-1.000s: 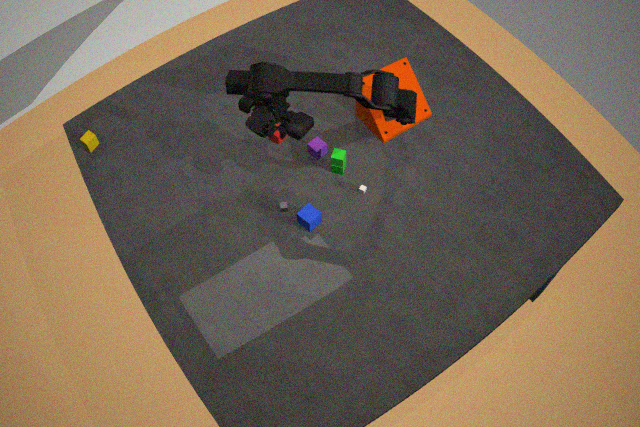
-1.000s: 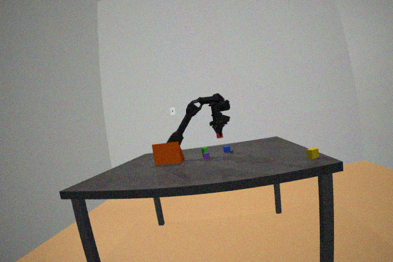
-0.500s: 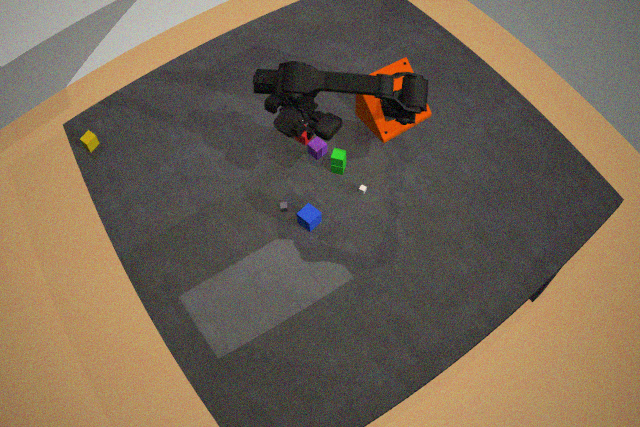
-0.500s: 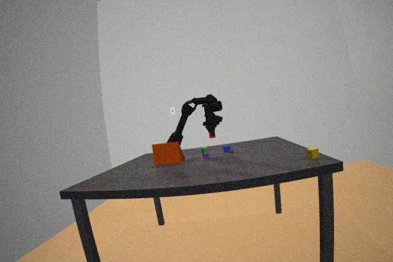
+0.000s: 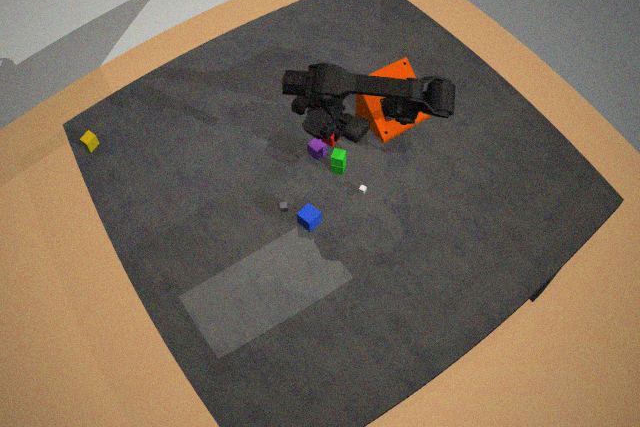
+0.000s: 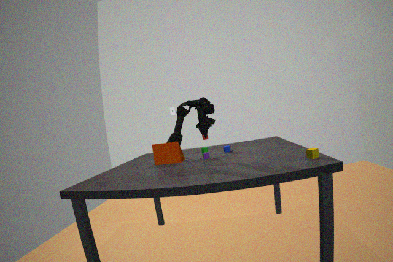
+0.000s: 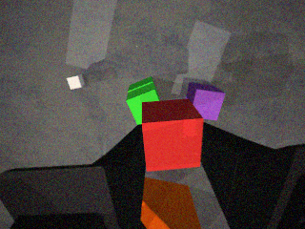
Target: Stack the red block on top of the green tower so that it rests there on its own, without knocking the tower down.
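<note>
Right now the purple block is 11 cm below my gripper tip, 6 cm to the right of it and 1 cm ahead of it. Also, from my gripper tip: blue block 12 cm ahead, 11 cm to the left, 11 cm below; then red block 1 cm above; then small white cube 12 cm below, 10 cm to the left, 4 cm behind.
</note>
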